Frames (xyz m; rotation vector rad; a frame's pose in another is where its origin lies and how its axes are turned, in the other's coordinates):
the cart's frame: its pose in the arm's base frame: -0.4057 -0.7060 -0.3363 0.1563 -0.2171 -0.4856
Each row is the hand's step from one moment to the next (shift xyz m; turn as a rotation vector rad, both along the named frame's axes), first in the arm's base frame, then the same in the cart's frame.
Working: the arm's base frame: its pose in the cart's frame: 0.0694 0.8640 0.1574 -0.1563 0.2171 0.4856

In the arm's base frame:
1: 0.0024 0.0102 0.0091 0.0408 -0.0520 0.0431
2: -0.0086 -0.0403 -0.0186 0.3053 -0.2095 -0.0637
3: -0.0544 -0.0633 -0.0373 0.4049 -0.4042 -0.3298
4: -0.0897 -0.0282 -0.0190 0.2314 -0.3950 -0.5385
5: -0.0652 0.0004 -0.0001 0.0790 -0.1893 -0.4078
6: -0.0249 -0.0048 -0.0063 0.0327 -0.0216 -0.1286
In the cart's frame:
1: -0.0013 0.0118 0.0072 0.0673 -0.0187 0.0367
2: 0.0087 -0.0427 -0.0119 0.3525 -0.0599 -0.1154
3: -0.0230 -0.0869 -0.0166 0.4863 -0.2388 -0.3775
4: -0.0671 -0.0683 0.0062 0.2971 -0.3496 -0.5377
5: -0.0564 -0.0287 0.0157 0.0895 -0.2116 -0.3944
6: -0.0202 -0.0165 0.0004 0.0168 -0.0300 -0.1300

